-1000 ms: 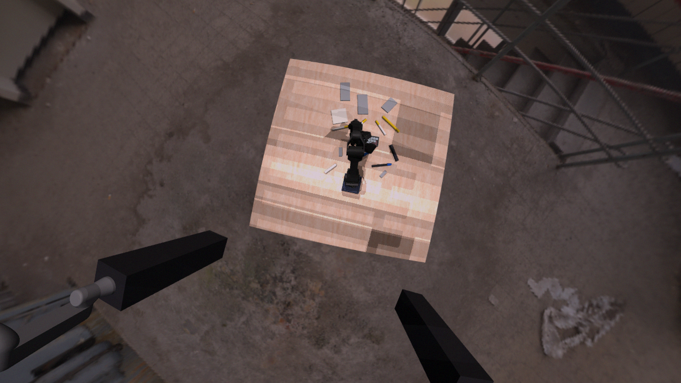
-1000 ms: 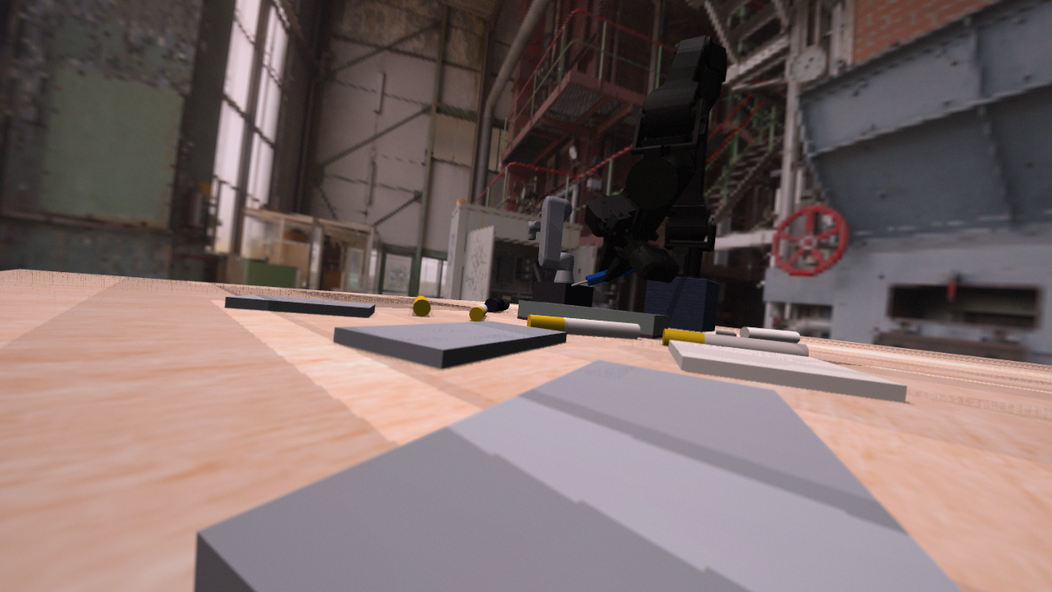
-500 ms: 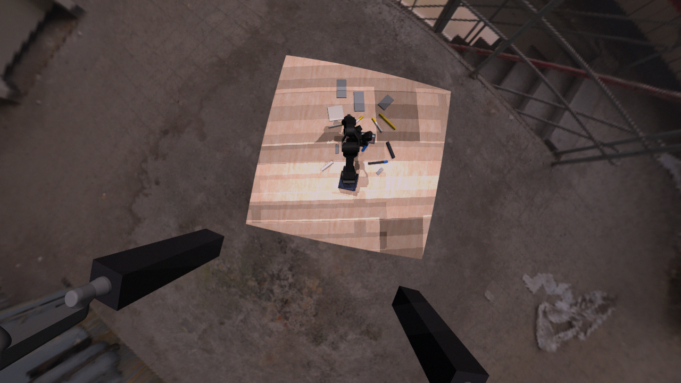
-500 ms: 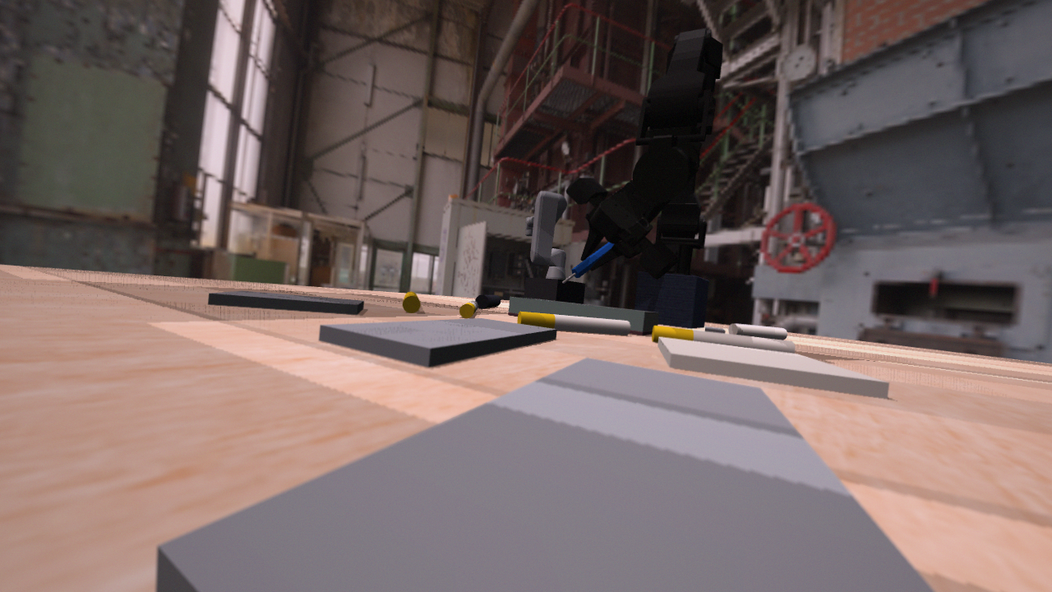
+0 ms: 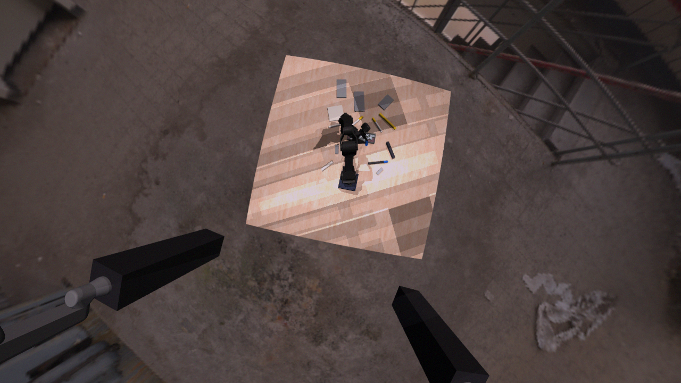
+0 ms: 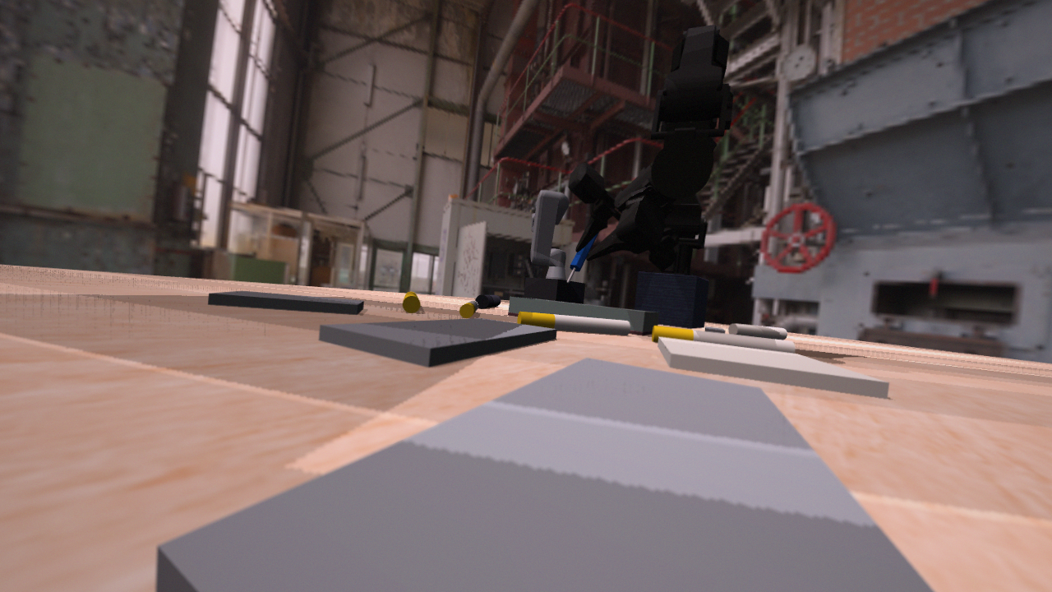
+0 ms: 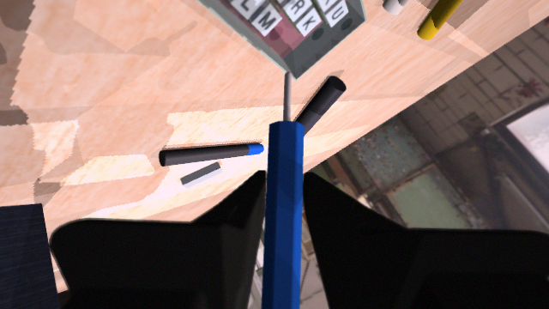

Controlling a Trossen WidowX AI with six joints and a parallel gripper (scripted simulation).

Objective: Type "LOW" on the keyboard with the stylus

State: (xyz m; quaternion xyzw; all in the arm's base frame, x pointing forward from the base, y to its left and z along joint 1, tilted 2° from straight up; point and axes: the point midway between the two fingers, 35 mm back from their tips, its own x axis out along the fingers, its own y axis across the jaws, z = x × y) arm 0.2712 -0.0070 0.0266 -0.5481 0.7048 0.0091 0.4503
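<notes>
Right now my gripper tip is 3 cm short of the stylus tip and 4 cm above it. The rest, counted from my gripper tip: blue stylus 1 cm ahead, 1 cm below; then short black cylinder 3 cm ahead, 18 cm to the right, 9 cm below.
</notes>
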